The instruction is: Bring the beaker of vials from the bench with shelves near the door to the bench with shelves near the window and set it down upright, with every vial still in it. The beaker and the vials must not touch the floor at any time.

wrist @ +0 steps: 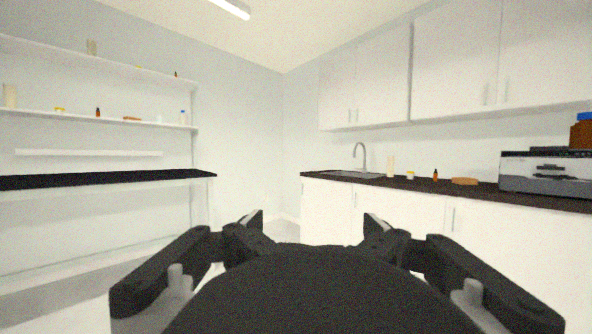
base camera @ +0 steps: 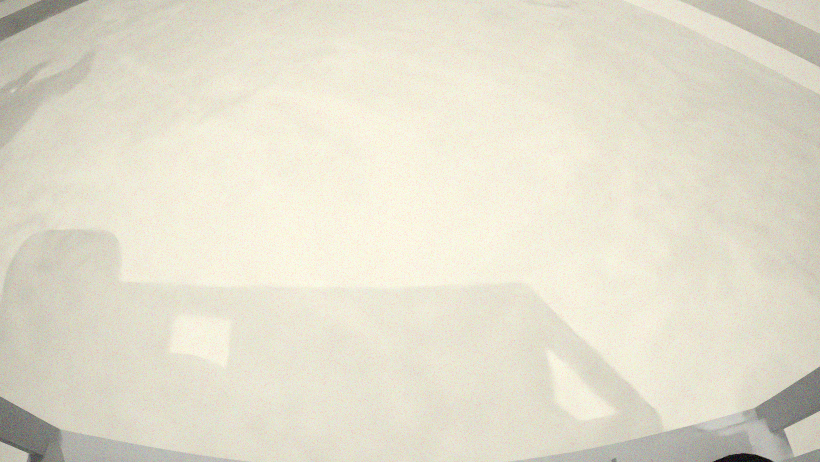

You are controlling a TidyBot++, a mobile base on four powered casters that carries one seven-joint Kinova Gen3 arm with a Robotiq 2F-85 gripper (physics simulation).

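Note:
My gripper point(wrist: 312, 222) is open, with nothing between its fingers, and is level with the room in the wrist view. A bench with a black top point(wrist: 110, 179) stands at the left of the wrist view, some way beyond the fingers. Two wall shelves point(wrist: 145, 122) above it hold small bottles, jars and an orange-brown item. I cannot tell whether this bench is the one near the door or the one near the window. The beaker of vials does not show in either view.
A white counter with a dark top point(wrist: 480, 194) runs along the right, with a sink and faucet point(wrist: 364, 159), small containers and a grey-white device point(wrist: 550, 175). A brown bottle point(wrist: 581, 135) stands on the device. Wall cabinets point(wrist: 450, 65) hang above. Shadows fall on the pale floor point(base camera: 401, 189).

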